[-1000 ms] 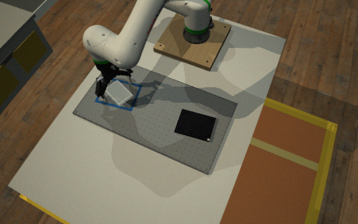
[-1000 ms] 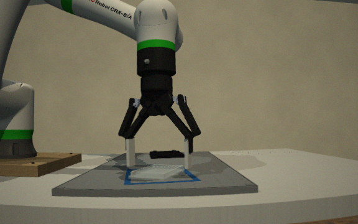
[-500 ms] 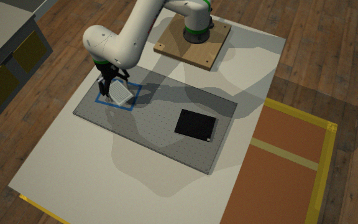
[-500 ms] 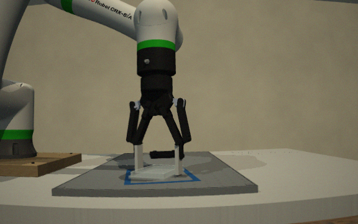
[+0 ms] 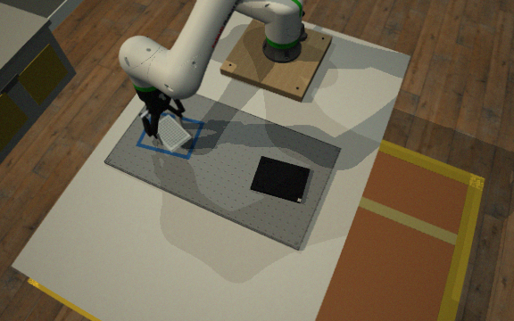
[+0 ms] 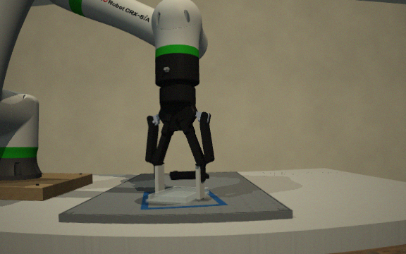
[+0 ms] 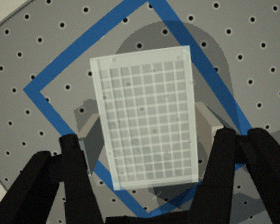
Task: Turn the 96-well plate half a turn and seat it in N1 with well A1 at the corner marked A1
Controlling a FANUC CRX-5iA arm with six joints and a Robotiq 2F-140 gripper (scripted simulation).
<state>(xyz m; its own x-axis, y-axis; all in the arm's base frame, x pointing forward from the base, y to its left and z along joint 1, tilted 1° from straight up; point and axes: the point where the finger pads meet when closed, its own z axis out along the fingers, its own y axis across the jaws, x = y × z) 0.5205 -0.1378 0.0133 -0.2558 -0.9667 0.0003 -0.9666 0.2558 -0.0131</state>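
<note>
Right now my hand is 490 mm to the right of the A1 mark, 20 mm above it and 10 mm past it. Round my hand: 96-well plate 20 mm below.
</note>
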